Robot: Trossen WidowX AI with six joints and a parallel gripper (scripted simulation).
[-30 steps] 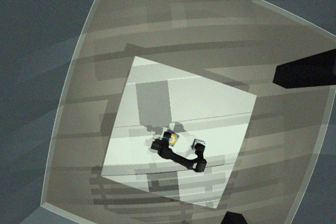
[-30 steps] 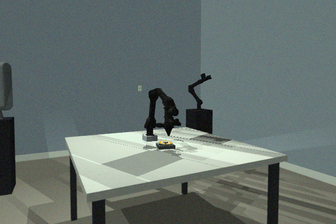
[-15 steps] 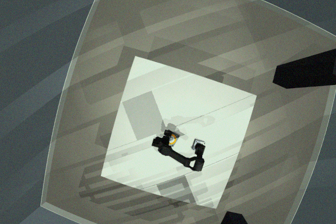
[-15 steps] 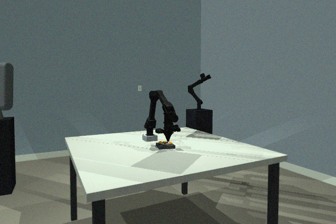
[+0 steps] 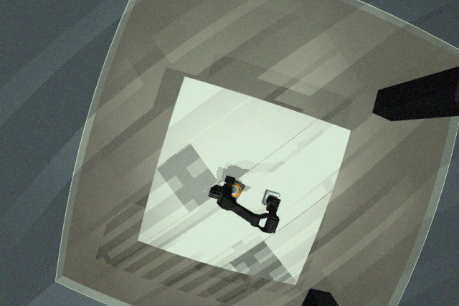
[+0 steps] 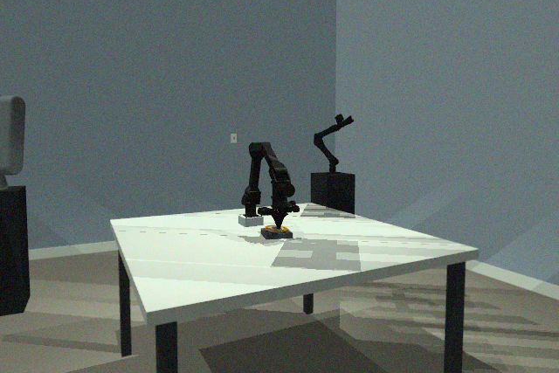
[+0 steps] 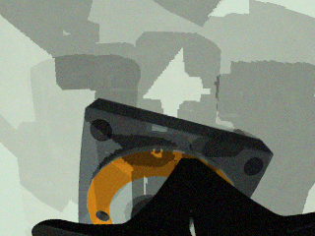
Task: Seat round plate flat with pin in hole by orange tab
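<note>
My gripper tip is 30 mm past the round plate and 10 mm above it. The rest, counted from my gripper tip: base (50 mm behind, 20 mm below, 10 mm to the left).
</note>
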